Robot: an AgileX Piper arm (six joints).
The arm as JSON. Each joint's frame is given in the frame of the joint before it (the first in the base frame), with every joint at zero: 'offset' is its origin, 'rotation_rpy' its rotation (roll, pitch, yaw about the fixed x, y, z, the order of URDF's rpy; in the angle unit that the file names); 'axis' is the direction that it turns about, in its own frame. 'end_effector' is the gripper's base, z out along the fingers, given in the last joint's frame.
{
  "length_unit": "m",
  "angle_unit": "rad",
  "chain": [
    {
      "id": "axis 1",
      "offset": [
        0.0,
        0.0,
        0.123
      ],
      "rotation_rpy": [
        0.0,
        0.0,
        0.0
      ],
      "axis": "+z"
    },
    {
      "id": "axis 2",
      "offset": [
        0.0,
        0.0,
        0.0
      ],
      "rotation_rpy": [
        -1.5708,
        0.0,
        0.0
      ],
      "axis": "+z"
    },
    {
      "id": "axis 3",
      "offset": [
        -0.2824,
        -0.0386,
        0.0
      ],
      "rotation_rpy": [
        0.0,
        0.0,
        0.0
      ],
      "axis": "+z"
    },
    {
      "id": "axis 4",
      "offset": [
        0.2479,
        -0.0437,
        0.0
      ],
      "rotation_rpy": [
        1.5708,
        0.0,
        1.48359
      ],
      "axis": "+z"
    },
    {
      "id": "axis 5",
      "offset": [
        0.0,
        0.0,
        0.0
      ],
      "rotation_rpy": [
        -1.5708,
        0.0,
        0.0
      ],
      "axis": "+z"
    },
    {
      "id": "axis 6",
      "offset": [
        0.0,
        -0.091,
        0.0
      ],
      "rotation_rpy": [
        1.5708,
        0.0,
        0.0
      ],
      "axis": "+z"
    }
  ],
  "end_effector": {
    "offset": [
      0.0,
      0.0,
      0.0
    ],
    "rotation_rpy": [
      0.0,
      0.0,
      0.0
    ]
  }
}
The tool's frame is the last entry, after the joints.
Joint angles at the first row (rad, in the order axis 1, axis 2, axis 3, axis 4, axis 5, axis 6):
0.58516 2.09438 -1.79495 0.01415 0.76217 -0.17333
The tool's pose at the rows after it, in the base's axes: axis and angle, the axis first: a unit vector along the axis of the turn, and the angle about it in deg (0 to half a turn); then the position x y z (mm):
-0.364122 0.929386 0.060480 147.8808 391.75 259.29 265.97
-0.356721 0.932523 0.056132 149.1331 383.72 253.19 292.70
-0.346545 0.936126 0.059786 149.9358 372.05 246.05 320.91
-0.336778 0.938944 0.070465 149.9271 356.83 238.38 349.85
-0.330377 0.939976 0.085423 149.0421 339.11 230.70 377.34
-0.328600 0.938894 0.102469 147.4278 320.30 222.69 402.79
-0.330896 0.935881 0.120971 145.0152 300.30 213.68 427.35
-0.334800 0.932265 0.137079 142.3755 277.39 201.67 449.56
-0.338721 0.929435 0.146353 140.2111 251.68 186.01 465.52
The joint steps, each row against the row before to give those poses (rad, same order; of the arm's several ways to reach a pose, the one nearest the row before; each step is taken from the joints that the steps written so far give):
0.00001 -0.02508 -0.05953 -0.01746 0.10785 0.01307
0.00008 -0.03526 -0.05232 -0.00882 0.11083 0.01870
0.00030 -0.04499 -0.04198 0.00520 0.09904 0.01960
0.00193 -0.05530 -0.02855 0.01451 0.07868 0.01957
0.00453 -0.06263 -0.01271 0.01831 0.05281 0.01636
0.00539 -0.06593 -0.00205 0.02000 0.03174 0.00882
0.00549 -0.07041 0.00512 0.02034 0.01470 0.00132
0.00515 -0.08340 0.02581 0.01529 0.00445 -0.00179
0.00438 -0.09963 0.06005 0.00542 -0.00183 -0.00296

